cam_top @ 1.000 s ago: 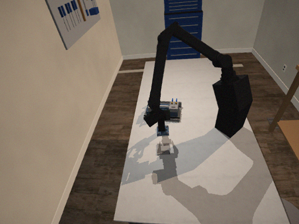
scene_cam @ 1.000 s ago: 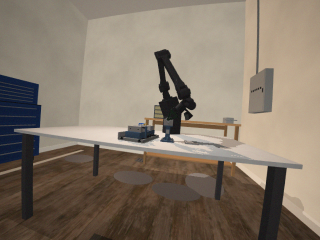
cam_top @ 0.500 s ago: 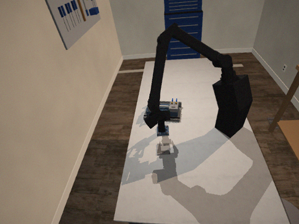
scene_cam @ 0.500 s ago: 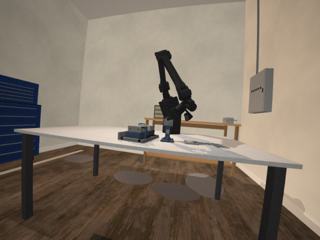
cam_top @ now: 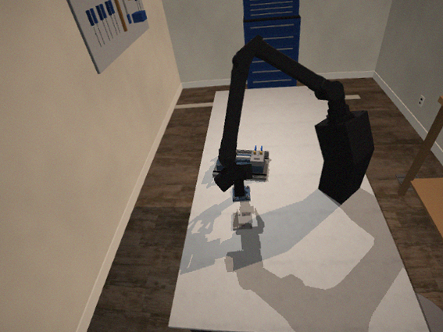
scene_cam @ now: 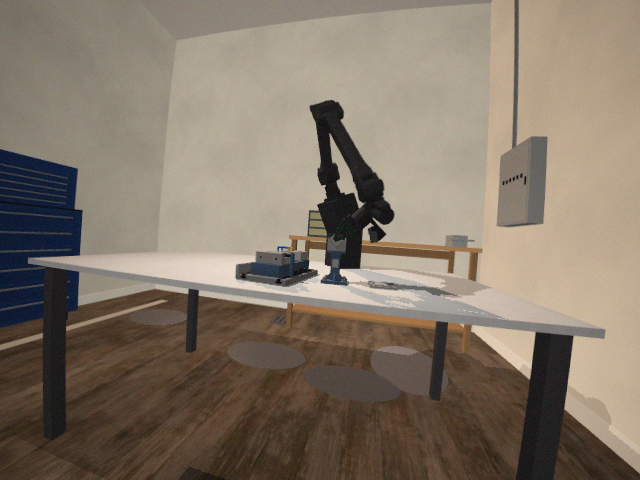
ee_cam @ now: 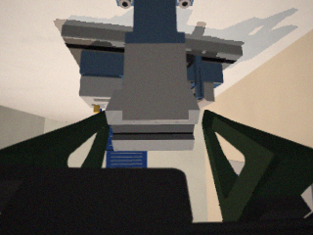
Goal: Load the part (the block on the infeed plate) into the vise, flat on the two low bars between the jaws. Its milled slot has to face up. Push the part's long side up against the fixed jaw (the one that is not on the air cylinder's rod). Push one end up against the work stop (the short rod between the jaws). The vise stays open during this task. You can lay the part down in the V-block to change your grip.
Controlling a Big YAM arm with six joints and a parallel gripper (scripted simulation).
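The part lies right at my hand. The rest, counted from my hand: post 10 cm below; then air cylinder rod 4 cm behind, 19 cm to the right, 8 cm below; then work stop rod 6 cm ahead, 17 cm to the right, 7 cm below.
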